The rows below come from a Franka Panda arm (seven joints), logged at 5 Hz.
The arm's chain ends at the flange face. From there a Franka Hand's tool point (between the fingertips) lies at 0.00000 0.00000 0.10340 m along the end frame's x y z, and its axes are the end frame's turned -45 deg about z.
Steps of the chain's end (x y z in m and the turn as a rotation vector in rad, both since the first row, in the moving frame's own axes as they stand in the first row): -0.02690, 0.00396, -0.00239, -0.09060, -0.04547, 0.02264; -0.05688, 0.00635, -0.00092, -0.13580, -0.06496, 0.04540; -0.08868, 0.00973, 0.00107, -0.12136, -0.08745, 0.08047; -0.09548, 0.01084, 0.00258, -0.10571, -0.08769, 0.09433; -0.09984, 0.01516, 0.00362, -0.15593, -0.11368, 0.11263
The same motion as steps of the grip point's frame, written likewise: -0.03179, -0.01304, -0.00292, -0.03191, -0.09622, 0.02264; -0.05945, -0.03090, -0.00209, -0.05009, -0.14196, 0.04540; -0.08488, -0.05397, -0.00008, -0.02398, -0.14765, 0.08047; -0.08932, -0.05920, 0.00161, -0.01274, -0.13675, 0.09433; -0.10104, -0.05792, 0.00170, -0.02988, -0.19064, 0.11263
